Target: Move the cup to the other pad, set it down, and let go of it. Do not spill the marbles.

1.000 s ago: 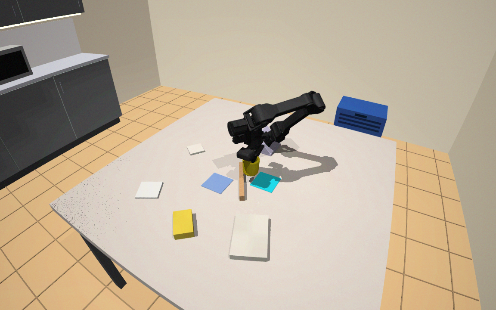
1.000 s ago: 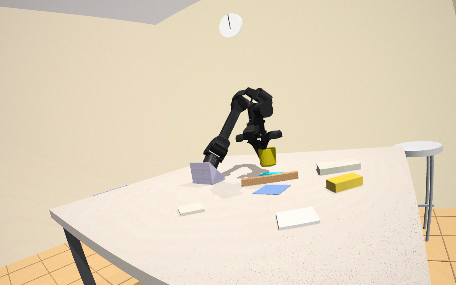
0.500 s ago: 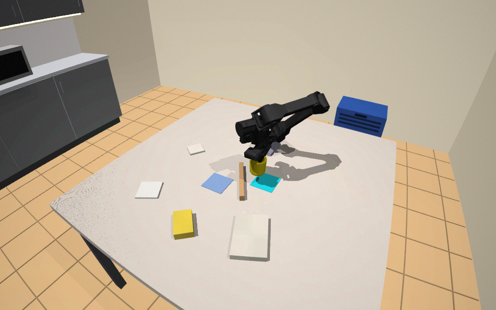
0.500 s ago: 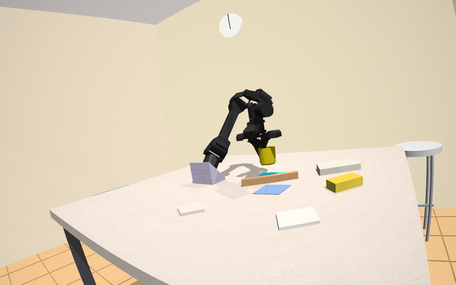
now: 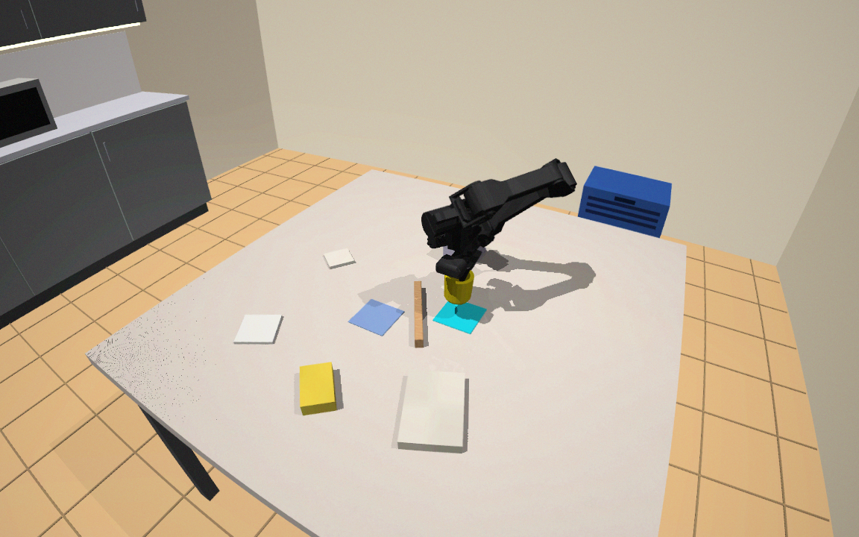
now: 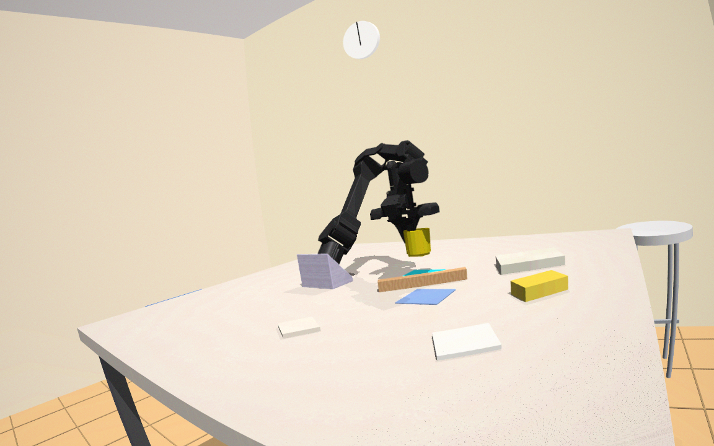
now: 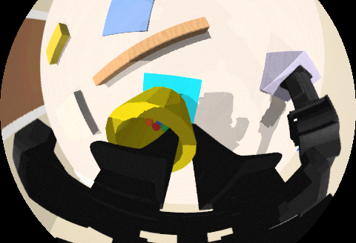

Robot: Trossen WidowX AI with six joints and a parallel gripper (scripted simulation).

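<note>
Right now my gripper tip is 100 mm above the cyan pad, 20 mm short of it and 10 mm to the right of it. Round my gripper tip: wooden bar (90 mm to the right, 90 mm below, 80 mm ahead); white slab (320 mm ahead, 80 mm to the left, 80 mm below); yellow cup (20 mm ahead).
</note>
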